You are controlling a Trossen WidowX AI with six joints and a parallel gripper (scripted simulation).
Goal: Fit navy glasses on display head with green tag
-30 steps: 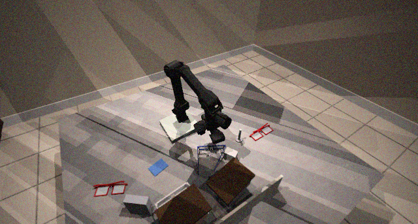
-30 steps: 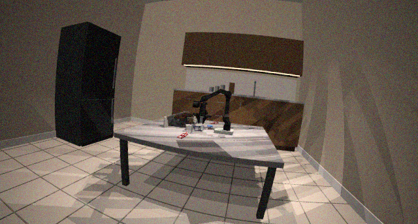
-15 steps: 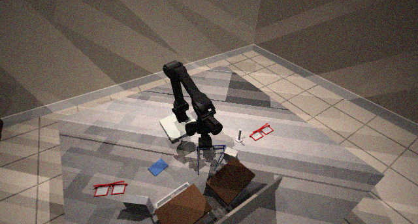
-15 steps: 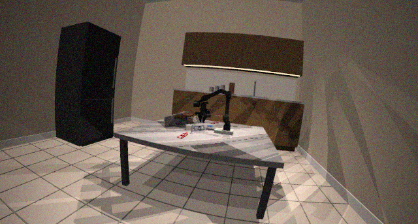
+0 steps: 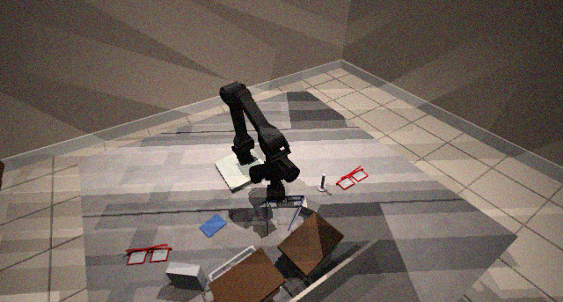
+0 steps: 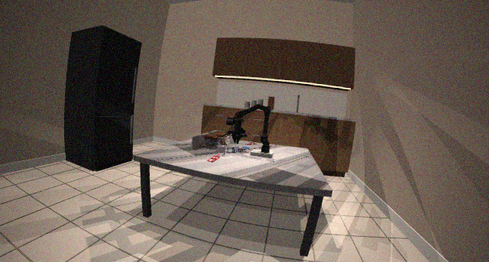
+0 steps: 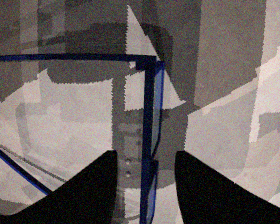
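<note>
The grey post is 210 mm to the left of my gripper tip, 50 mm below it and 20 mm ahead of it. From my gripper tip the other things lie so: blue card: 250 mm to the right, 70 mm below, 20 mm behind; white block: 100 mm to the left, 100 mm ahead, 50 mm below; panel: 360 mm ahead, 90 mm to the right, 20 mm below.
</note>
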